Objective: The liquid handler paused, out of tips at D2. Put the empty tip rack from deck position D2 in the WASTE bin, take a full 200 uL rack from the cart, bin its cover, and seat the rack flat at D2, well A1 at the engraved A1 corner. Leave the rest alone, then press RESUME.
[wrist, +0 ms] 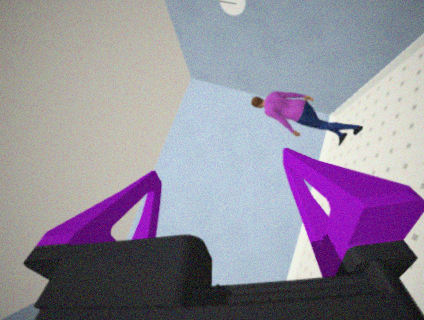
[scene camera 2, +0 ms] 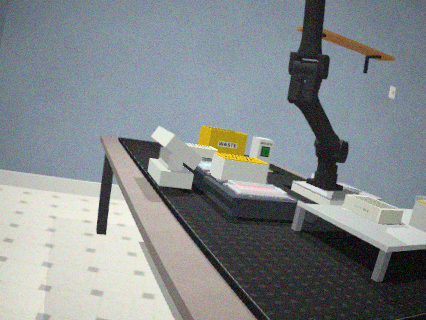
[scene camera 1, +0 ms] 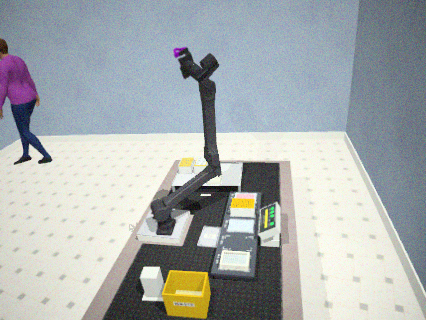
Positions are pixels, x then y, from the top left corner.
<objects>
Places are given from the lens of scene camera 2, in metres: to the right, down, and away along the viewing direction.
pale cart shelf (scene camera 2: 389, 234): 0.35, 0.15, 0.70
</objects>
